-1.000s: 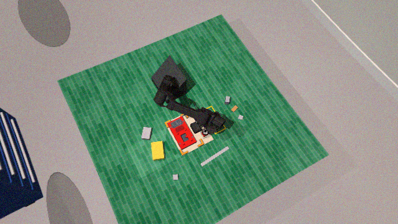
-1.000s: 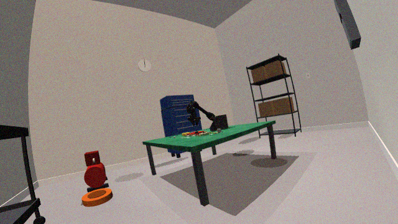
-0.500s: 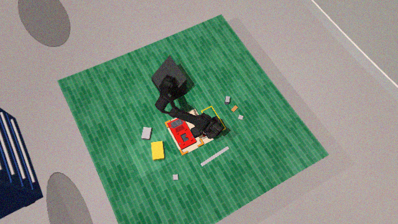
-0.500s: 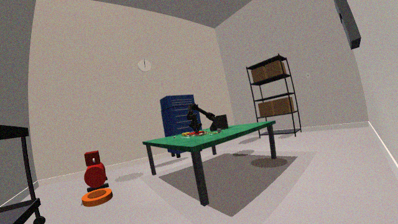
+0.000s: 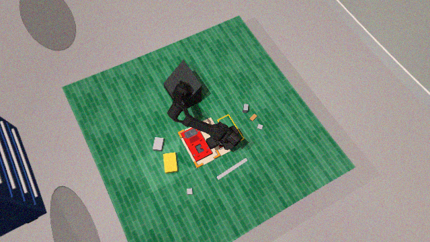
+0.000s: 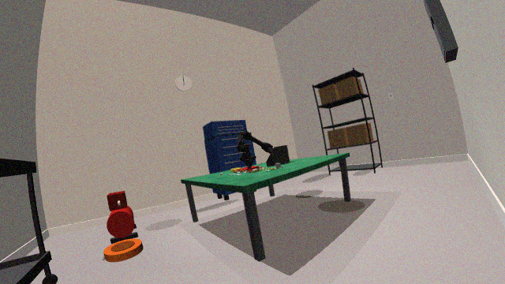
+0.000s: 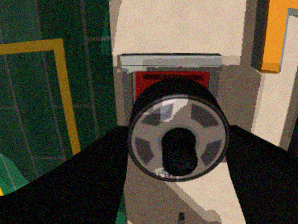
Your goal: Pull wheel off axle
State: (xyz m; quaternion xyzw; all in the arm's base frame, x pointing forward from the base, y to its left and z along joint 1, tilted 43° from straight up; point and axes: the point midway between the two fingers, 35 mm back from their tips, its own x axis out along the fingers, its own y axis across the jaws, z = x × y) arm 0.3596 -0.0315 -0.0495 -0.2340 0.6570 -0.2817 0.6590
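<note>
Now: the wheel right at my gripper tip. Round my gripper tip: grey block: 32 cm to the right, 19 cm behind, 3 cm below; yellow block: 31 cm to the right, 6 cm behind, 2 cm below; long grey bar: 16 cm ahead, 4 cm below, 3 cm to the right.
</note>
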